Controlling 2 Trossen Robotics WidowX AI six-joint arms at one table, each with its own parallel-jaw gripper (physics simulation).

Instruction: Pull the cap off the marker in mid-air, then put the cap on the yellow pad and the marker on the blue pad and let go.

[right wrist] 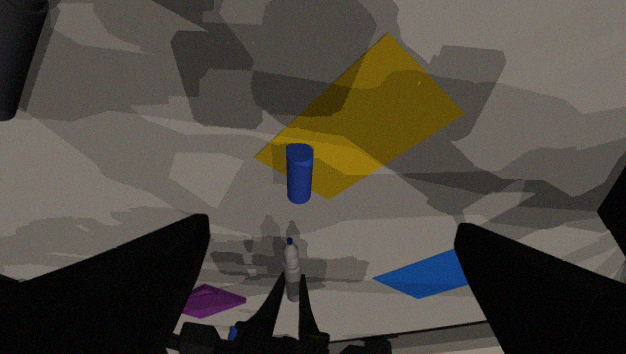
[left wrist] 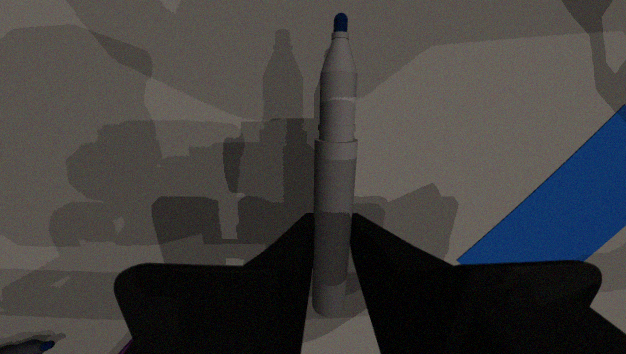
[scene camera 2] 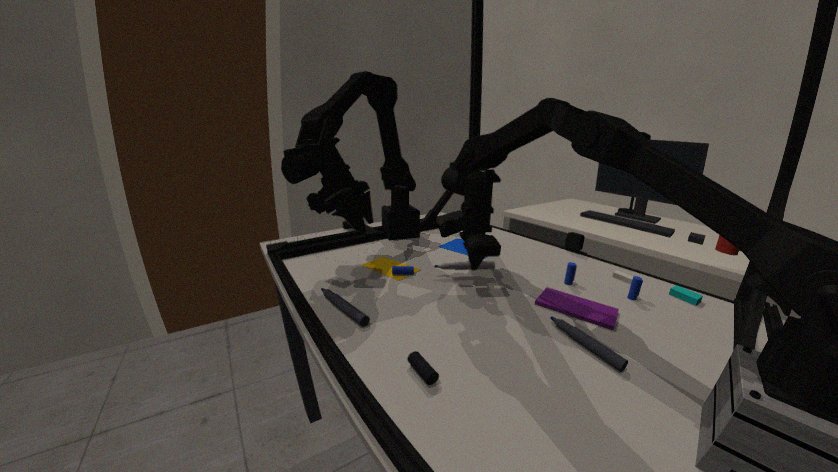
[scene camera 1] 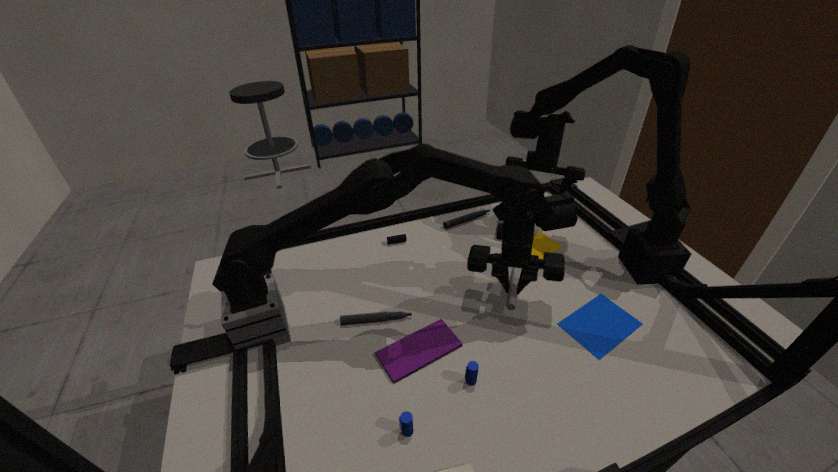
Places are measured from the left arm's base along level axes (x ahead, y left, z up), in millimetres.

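Where they show: left gripper, fingertip midpoint: (right wrist: 293, 274) (left wrist: 331, 221) (scene camera 2: 473, 267) (scene camera 1: 512, 292); right gripper, fingertip midpoint: (right wrist: 334, 231) (scene camera 2: 368, 227); left arm's base at its link origin: (scene camera 2: 802, 391) (scene camera 1: 248, 296); right arm's base at its link origin: (scene camera 2: 400, 208) (scene camera 1: 659, 240).
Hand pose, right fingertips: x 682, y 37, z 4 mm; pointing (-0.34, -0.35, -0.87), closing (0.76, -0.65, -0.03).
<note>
Each offset is from my right fingertips to the top centre of the thing.
The uncapped marker @[150 mm right, 160 mm back, 68 mm down] (scene camera 1: 511, 297) (scene camera 2: 448, 266) (left wrist: 337, 115) (right wrist: 291, 260) has a pale grey body and a blue tip. My left gripper (left wrist: 331, 221) (right wrist: 293, 274) is shut on its rear part and holds it over the table, left of the blue pad @[303 mm right, 45 mm back, 103 mm down] (scene camera 1: 599, 326) (scene camera 2: 454, 245) (left wrist: 560, 210) (right wrist: 430, 277) in scene camera 1. The blue cap @[48 mm right, 67 mm back, 84 mm down] (scene camera 2: 402, 270) (right wrist: 299, 175) lies on its side across an edge of the yellow pad @[46 mm right, 19 mm back, 103 mm down] (scene camera 1: 545, 243) (scene camera 2: 378, 266) (right wrist: 380, 100), partly beyond it. My right gripper (right wrist: 334, 231) is open and empty above the cap and yellow pad. The left gripper hides the cap in scene camera 1.
Two dark markers @[104 mm right, 458 mm back, 84 mm down] (scene camera 1: 375, 317) @[131 mm left, 116 mm back, 84 mm down] (scene camera 2: 344, 307), a black cap @[121 mm left, 331 mm back, 82 mm down] (scene camera 1: 396, 239) (scene camera 2: 422, 368) and a purple block @[206 mm right, 407 mm back, 95 mm down] (scene camera 1: 419, 350) (scene camera 2: 576, 307) lie on the table. Two blue caps @[302 mm right, 349 mm back, 55 mm down] (scene camera 1: 471, 372) @[340 mm right, 486 mm back, 55 mm down] (scene camera 1: 406, 423) stand upright near the purple block. A teal block @[439 mm right, 585 mm back, 88 mm down] (scene camera 2: 685, 294) lies farther right in scene camera 2.
</note>
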